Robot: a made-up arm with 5 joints. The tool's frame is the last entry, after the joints.
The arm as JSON. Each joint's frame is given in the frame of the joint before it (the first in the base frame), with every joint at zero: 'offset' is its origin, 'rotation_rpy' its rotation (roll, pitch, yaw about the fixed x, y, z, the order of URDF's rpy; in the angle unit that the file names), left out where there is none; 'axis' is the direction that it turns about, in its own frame. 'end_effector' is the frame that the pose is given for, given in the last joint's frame.
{
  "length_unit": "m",
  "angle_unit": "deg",
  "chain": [
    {
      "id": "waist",
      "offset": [
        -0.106,
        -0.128,
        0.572
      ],
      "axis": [
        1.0,
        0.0,
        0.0
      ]
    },
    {
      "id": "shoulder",
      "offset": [
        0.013,
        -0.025,
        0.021
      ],
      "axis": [
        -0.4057,
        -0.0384,
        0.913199
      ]
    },
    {
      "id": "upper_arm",
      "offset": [
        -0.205,
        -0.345,
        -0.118
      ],
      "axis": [
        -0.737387,
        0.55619,
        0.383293
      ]
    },
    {
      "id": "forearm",
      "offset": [
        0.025,
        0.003,
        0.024
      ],
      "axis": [
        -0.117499,
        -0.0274,
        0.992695
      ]
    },
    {
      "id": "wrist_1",
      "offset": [
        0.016,
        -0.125,
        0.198
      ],
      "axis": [
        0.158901,
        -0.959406,
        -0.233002
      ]
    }
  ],
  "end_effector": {
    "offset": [
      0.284,
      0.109,
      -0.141
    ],
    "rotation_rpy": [
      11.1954,
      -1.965,
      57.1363
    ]
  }
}
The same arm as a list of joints. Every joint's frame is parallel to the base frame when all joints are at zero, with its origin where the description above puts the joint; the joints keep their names.
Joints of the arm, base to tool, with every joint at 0 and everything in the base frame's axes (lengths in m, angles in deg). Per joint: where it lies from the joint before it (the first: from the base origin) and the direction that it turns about. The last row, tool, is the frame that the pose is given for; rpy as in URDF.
waist: axis 1 0 0 origin -0.106 -0.128 0.572
shoulder: axis -0.4057 -0.0384 0.913199 origin 0.013 -0.025 0.021
upper_arm: axis -0.737387 0.55619 0.383293 origin -0.205 -0.345 -0.118
forearm: axis -0.117499 -0.0274 0.992695 origin 0.025 0.003 0.024
wrist_1: axis 0.158901 -0.959406 -0.233002 origin 0.016 -0.125 0.198
tool: origin 0.284 0.109 -0.141 rpy 11.2 -1.97 57.14

